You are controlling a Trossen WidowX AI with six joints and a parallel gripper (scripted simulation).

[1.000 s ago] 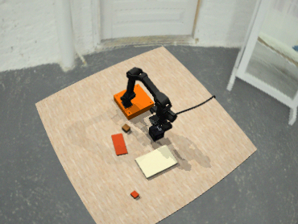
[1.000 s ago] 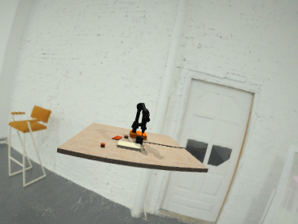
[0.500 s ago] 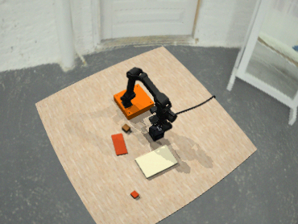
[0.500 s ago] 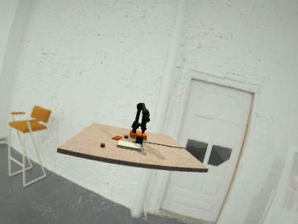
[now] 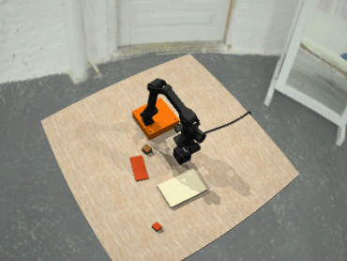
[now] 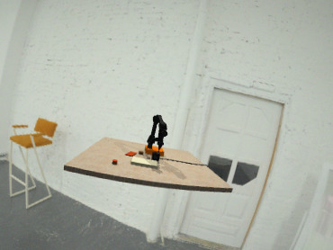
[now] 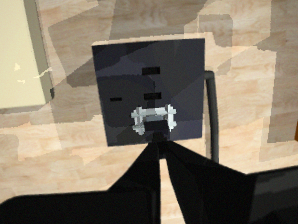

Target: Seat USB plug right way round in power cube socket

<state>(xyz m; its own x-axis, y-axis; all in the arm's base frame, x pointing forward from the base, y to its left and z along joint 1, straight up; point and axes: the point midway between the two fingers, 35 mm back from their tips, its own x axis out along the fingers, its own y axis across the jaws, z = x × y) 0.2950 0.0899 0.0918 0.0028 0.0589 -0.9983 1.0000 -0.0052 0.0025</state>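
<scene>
My gripper tip is 20 mm above the black USB plug. Round my gripper tip: small red square 370 mm to the right, 330 mm ahead, 100 mm below; then red-orange flat block 280 mm to the right, 110 mm below, 50 mm behind; then cream flat pad 180 mm ahead, 130 mm to the right, 100 mm below.
</scene>
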